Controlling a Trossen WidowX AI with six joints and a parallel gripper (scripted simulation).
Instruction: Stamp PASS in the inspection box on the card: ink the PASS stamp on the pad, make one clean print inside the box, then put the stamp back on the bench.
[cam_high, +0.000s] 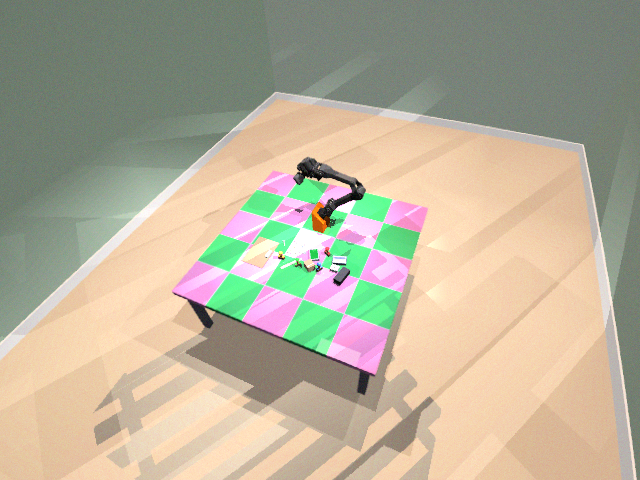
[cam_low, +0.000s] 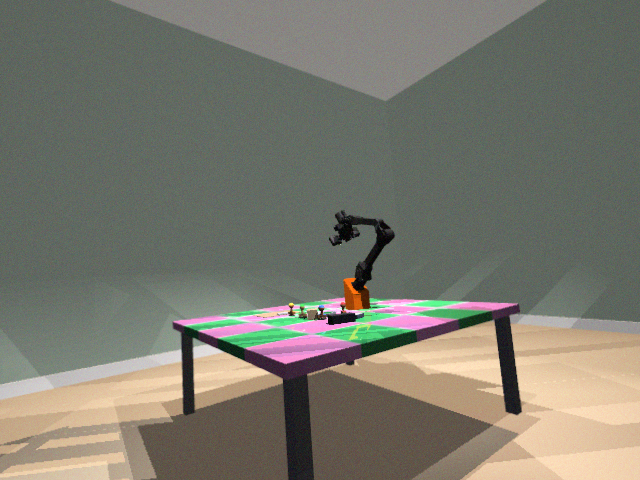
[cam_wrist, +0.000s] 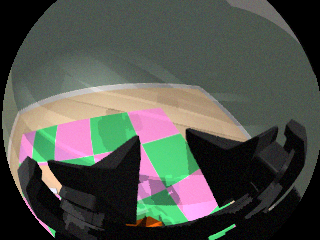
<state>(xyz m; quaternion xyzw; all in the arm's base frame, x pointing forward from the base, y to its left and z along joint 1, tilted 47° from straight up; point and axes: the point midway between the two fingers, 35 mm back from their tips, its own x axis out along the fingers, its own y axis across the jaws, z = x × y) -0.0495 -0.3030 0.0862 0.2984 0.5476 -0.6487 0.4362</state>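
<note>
My gripper tip is now 43 cm short of the green-knobbed stamp, 37 cm above it and 16 cm to the right of it. The rest, counted from my gripper tip: red-knobbed stamp 37 cm below, 30 cm to the left, 28 cm ahead; then green ink pad 39 cm below, 33 cm ahead, 23 cm to the left; then white card 40 cm below, 32 cm ahead, 9 cm to the left.
</note>
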